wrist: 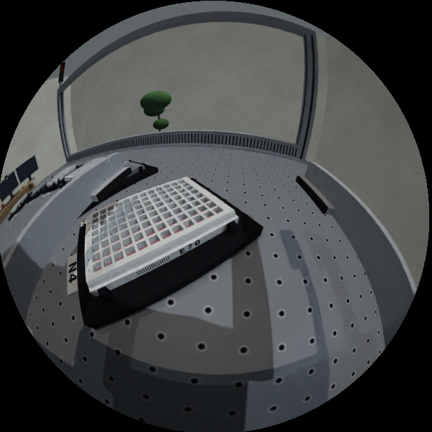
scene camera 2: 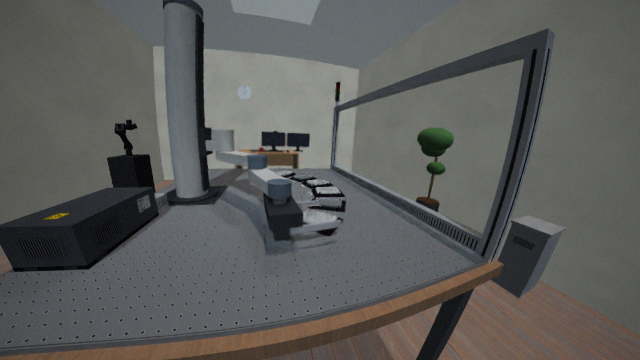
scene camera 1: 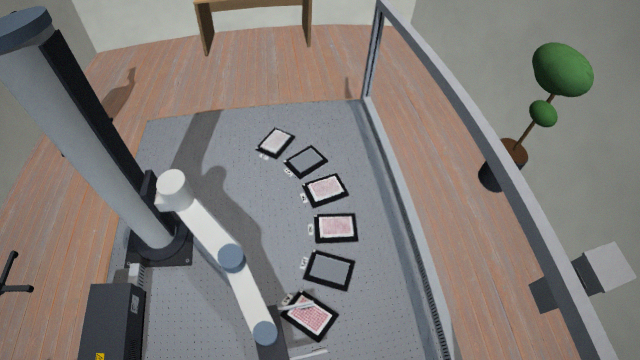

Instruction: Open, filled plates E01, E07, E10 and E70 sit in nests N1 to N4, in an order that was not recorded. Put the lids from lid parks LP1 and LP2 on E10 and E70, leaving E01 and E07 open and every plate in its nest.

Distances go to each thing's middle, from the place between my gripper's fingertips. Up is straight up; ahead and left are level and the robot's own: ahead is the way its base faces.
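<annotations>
Relative to the nest N4 [wrist: 154, 285], my hand is 50 mm to the right, 30 mm past and 60 mm above.
</annotations>
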